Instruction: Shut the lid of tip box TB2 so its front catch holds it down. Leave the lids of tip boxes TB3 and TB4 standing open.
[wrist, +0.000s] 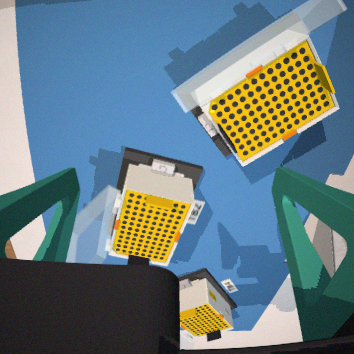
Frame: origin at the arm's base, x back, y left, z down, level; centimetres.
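Seen in the pictures: gripper, between the fingertips: (175, 177).
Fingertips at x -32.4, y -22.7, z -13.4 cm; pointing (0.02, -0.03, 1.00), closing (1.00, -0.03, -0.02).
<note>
A point is followed by its place in that frame.
A tip box (152, 225) {x -34.6, y -5.2, z 1.6 cm} with a yellow, dark-holed rack sits near the middle. The mat label beside it is turned and seems to read TB2. Its clear lid (90, 225) {x -41.3, y -8.3, z -1.8 cm} stands open on its left side. A smaller-looking box (206, 320) {x -25.3, y 20.0, z 1.6 cm} at the bottom, partly hidden by the black gripper body, has a label that seems to read TB4; its lid is hard to make out. A large-looking box (275, 102) {x -22.1, y -21.6, z 1.6 cm} at the upper right, presumably TB3, has its clear lid (225, 74) {x -29.3, y -26.1, z -7.2 cm} standing open along its upper-left side. My gripper (175, 177) {x -32.4, y -22.7, z -13.3 cm} is open and empty, its green fingers either side of the middle box in view.
The boxes stand in dark holders on a blue mat (75, 75) {x -43.3, y -22.6, z 7.3 cm}. The middle box's label (195, 212) {x -28.5, y -2.6, z 7.1 cm} and the lower box's label (229, 285) {x -20.5, y 16.5, z 7.1 cm} lie on the mat. A pale surface (10, 125) {x -53.4, y -16.6, z 7.6 cm} shows beyond the mat's left edge. Shadows fall across the mat.
</note>
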